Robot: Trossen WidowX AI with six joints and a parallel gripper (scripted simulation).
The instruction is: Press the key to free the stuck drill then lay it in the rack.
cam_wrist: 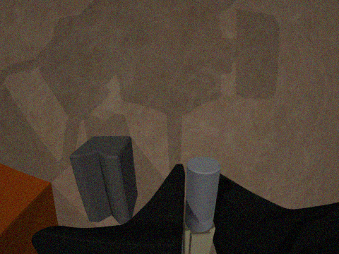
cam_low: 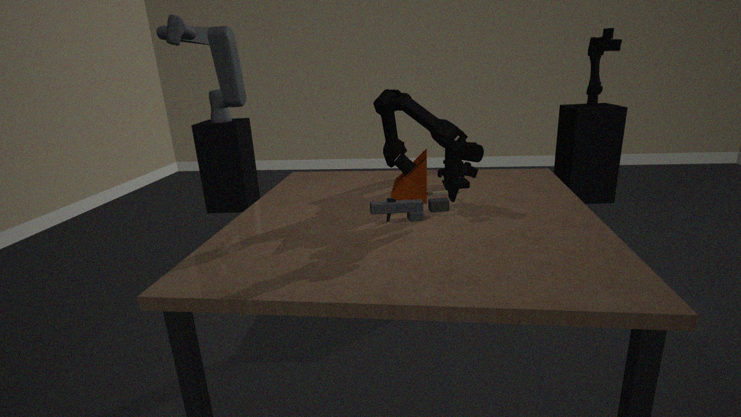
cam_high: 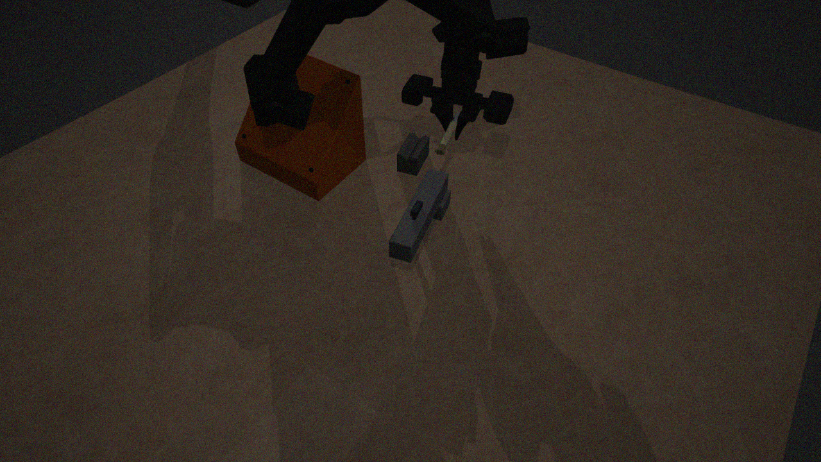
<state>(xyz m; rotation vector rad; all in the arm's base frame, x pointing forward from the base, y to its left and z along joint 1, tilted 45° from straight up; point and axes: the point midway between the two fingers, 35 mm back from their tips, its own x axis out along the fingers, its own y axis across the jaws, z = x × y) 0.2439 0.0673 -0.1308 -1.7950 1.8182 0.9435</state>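
Right now the drill is 1 cm ahead of my gripper tip, 4 cm to the right of it and 4 cm above it. From my gripper tip the other things lie so: dark key 4 cm ahead, 22 cm to the right; rack 6 cm behind, 4 cm to the right, 3 cm below; grey-blue block 4 cm ahead, 19 cm to the right, 1 cm below.
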